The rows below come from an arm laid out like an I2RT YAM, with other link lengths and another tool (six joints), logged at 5 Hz.
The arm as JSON. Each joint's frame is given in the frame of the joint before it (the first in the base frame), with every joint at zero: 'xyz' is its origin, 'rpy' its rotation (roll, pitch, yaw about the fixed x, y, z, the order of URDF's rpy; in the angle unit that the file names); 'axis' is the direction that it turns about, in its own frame. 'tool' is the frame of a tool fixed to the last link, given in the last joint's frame.
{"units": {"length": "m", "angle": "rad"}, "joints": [
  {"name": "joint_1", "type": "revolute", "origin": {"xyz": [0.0, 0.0, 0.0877], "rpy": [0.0, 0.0, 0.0]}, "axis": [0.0, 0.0, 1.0]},
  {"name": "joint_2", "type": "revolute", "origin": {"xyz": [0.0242, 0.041, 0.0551], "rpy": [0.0, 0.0, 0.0]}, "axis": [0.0, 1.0, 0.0]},
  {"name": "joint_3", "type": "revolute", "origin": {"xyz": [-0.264, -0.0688, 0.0], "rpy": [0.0, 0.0, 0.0]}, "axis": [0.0, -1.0, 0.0]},
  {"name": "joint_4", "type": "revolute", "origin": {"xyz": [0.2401, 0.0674, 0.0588], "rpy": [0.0, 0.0, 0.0]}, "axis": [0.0, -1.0, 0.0]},
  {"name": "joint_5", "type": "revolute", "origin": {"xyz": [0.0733, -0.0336, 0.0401], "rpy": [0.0, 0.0, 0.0]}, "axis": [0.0, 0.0, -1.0]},
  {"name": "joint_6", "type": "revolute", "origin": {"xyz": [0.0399, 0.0, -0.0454], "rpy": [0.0, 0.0, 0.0]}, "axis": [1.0, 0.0, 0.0]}
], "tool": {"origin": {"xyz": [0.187, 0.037, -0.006], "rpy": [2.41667, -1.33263, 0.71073]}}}
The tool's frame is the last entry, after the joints.
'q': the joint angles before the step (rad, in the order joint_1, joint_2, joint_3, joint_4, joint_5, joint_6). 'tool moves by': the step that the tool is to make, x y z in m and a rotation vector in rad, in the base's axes. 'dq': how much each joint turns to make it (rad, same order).
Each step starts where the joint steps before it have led.
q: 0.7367 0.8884 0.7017 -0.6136 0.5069 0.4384
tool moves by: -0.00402 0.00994 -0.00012 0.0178 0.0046 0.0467
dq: 0.0012 -0.0101 -0.0082 0.0177 -0.0436 -0.0236
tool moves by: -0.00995 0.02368 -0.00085 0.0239 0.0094 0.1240
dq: -0.0001 -0.0100 -0.0150 0.0438 -0.1064 -0.0743
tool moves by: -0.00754 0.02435 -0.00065 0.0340 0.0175 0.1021
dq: -0.0003 0.0222 -0.0023 0.0473 -0.1009 -0.0428
